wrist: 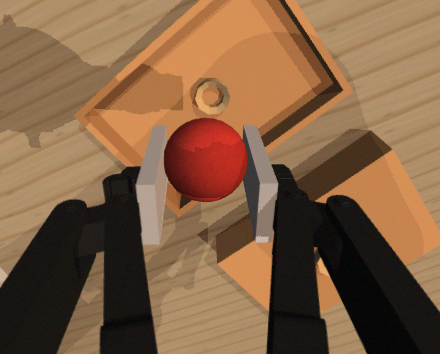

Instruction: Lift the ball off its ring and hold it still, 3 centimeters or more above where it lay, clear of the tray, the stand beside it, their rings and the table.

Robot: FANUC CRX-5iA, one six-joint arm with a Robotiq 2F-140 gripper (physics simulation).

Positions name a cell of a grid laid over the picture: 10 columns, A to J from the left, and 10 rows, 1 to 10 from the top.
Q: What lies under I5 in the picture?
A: An orange stand.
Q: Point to a red ball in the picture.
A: E5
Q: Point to an orange tray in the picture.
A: At G3
